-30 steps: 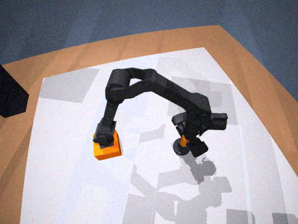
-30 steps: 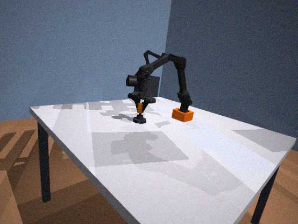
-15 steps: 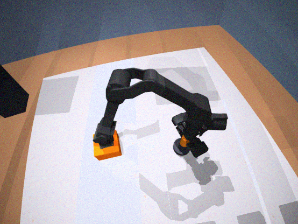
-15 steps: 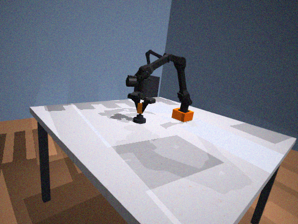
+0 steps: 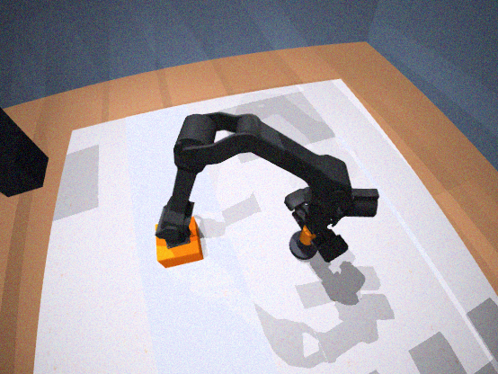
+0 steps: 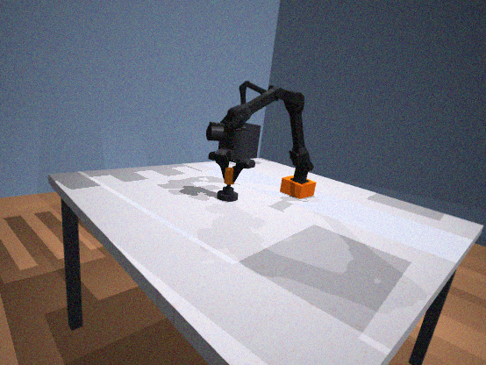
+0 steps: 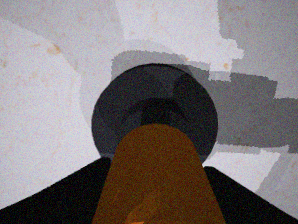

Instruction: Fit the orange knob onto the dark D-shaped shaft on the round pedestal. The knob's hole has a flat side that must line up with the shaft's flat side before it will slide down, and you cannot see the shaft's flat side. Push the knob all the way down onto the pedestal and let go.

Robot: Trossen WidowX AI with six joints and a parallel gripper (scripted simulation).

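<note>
The orange knob is 2 cm above my gripper tip. Round my gripper tip: dark round pedestal (4 cm below).
</note>
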